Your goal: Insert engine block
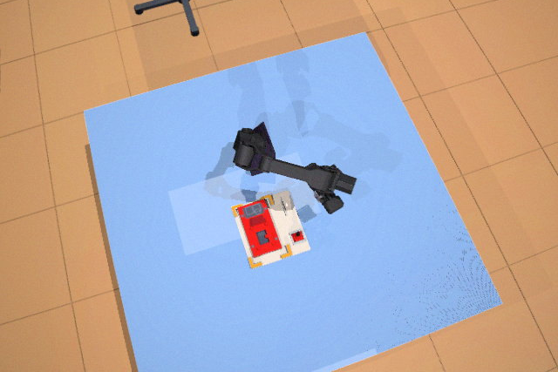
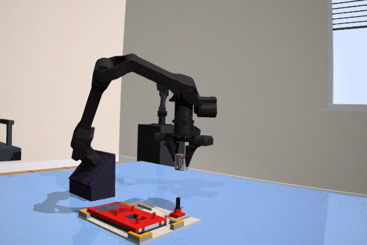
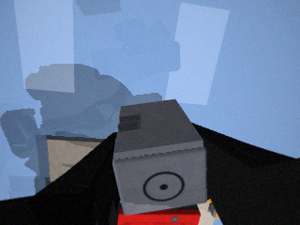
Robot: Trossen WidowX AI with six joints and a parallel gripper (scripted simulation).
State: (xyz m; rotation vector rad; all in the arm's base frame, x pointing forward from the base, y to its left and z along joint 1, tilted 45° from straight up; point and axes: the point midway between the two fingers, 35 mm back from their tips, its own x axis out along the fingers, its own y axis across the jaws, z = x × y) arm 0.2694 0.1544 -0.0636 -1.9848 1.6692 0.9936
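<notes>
Now: the grey engine block 1 cm behind my gripper tip and 1 cm above it. Also, from my gripper tip: dark peg (10 cm to the right, 9 cm below, 9 cm ahead).
</notes>
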